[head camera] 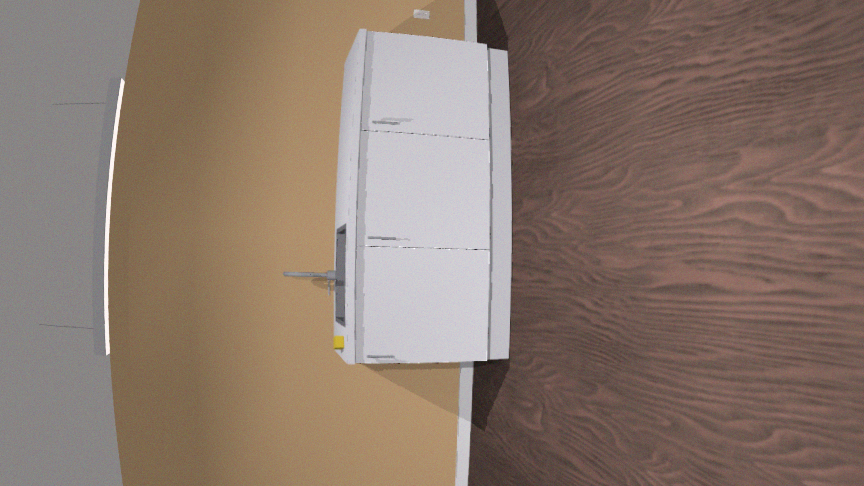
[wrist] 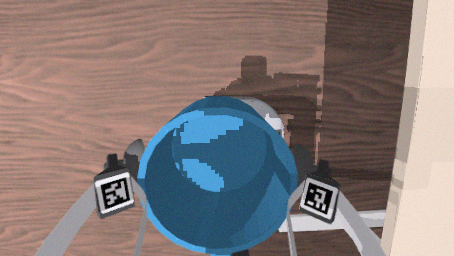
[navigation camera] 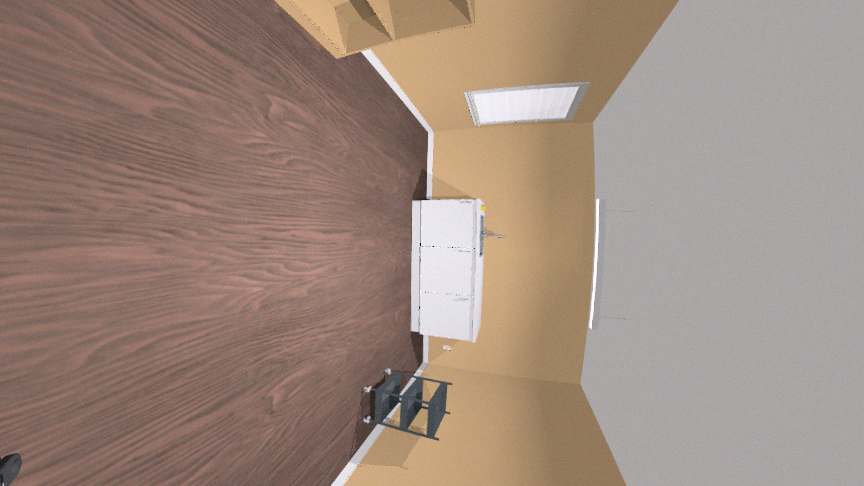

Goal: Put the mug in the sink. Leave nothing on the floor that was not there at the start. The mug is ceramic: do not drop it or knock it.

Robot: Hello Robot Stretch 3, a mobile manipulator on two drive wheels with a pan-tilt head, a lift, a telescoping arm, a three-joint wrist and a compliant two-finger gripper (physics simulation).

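Frame: origin at the robot's base, x right, y ahead, z up, level; metres.
Seen in the pictures: gripper, fingertip midpoint: (wrist: pixel 219 160).
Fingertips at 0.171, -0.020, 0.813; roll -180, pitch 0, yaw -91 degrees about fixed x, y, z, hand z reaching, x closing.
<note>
A point is followed by its place in that frame, as x, y, z.
The blue mug (wrist: pixel 220 200) @[0.134, -0.022, 0.809] fills the middle of the wrist view, its open mouth facing the camera. My gripper (wrist: pixel 219 160) @[0.171, -0.020, 0.813] is shut on the mug, one finger on each side of its wall. The floor lies beyond the mug. The mug's handle is mostly hidden. Neither mug nor gripper shows in the head or navigation views. The sink (head camera: pixel 341 256) @[-0.096, 3.499, 0.883] (navigation camera: pixel 481 246) @[-0.054, 3.502, 0.891] is a dark grey basin in the top of a white cabinet (head camera: pixel 425 187) @[0.283, 3.083, 0.510] (navigation camera: pixel 447 265) @[0.202, 3.077, 0.516] against the far wall, with a grey faucet (head camera: pixel 305 274) (navigation camera: pixel 495 235) behind it.
A yellow block (head camera: pixel 338 342) @[-0.535, 3.134, 0.940] (navigation camera: pixel 482 207) @[-0.541, 3.132, 0.928] sits beside the sink. A dark shelf trolley (navigation camera: pixel 436 409) @[1.624, 2.291, 0.658] stands near the cabinet. A tan open unit (navigation camera: pixel 320 33) @[-1.442, 1.135, 0.069] stands by the side wall. In the wrist view, a pale tabletop (wrist: pixel 430 125) @[0.185, -0.287, 0.721] and a white leg (wrist: pixel 340 220) are close on the right.
</note>
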